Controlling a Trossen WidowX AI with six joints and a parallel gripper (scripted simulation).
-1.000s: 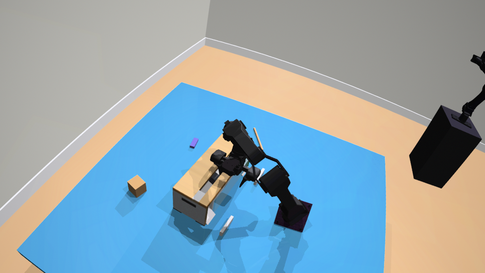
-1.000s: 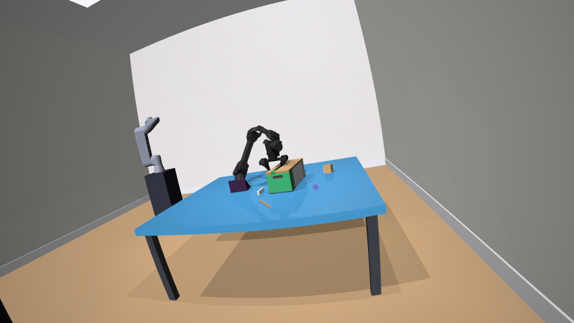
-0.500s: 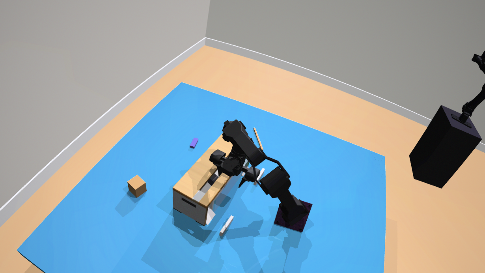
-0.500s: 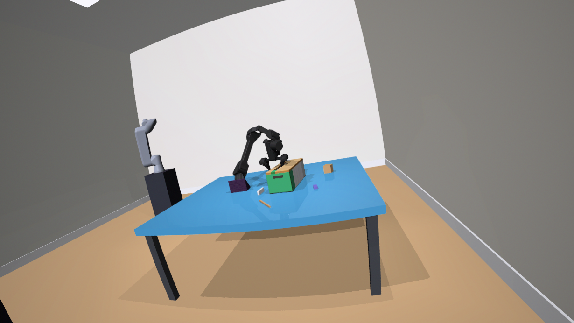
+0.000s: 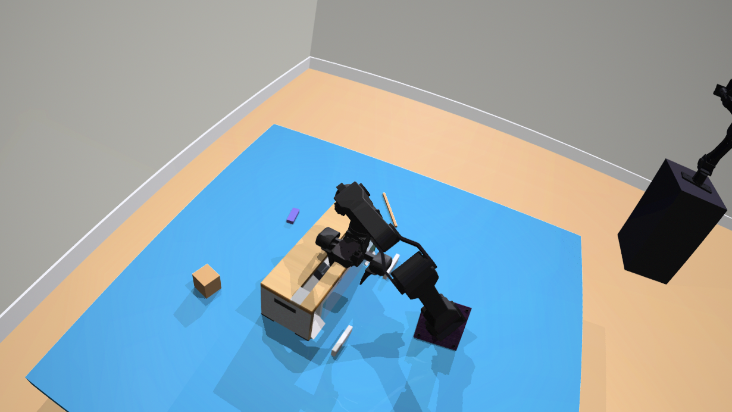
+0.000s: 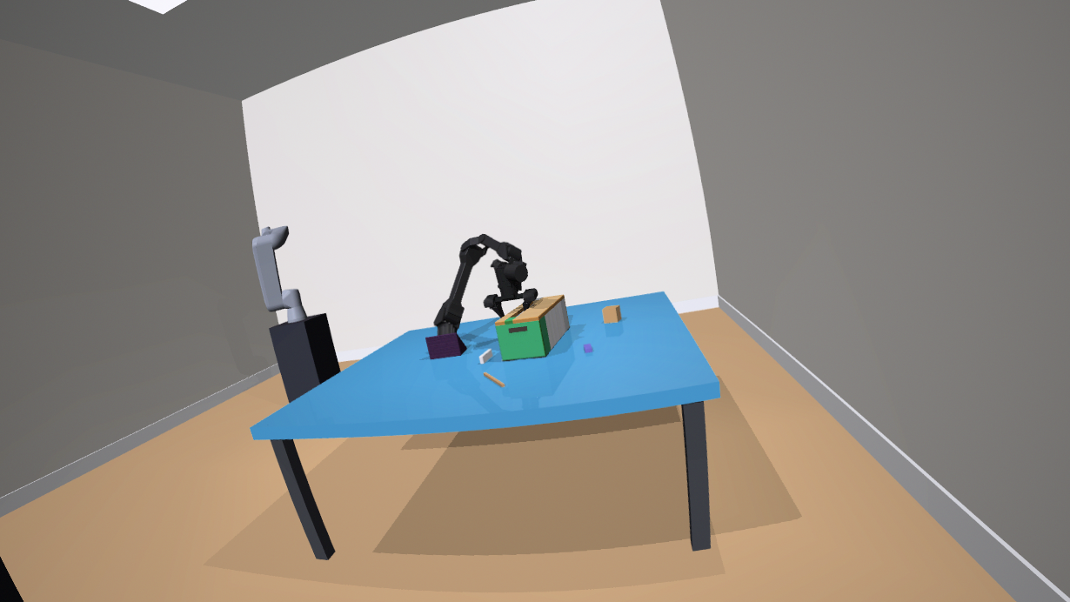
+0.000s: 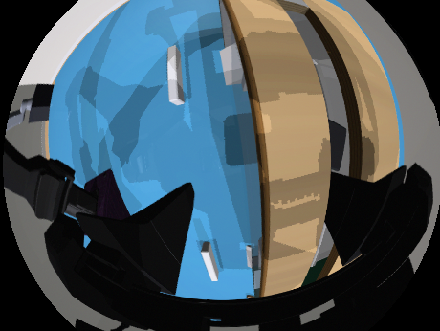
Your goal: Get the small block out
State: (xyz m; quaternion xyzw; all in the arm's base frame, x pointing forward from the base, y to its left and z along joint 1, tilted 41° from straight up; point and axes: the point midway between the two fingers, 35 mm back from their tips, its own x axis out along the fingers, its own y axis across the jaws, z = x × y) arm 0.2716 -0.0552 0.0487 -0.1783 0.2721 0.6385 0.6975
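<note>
Right now my gripper tip is 3 cm short of the box, 3 cm to the left of it and 3 cm above it. The rest, counted from my gripper tip: tan cube (34 cm ahead, 14 cm to the left, 6 cm below); tan stick (3 cm behind, 40 cm to the right, 8 cm below).
</note>
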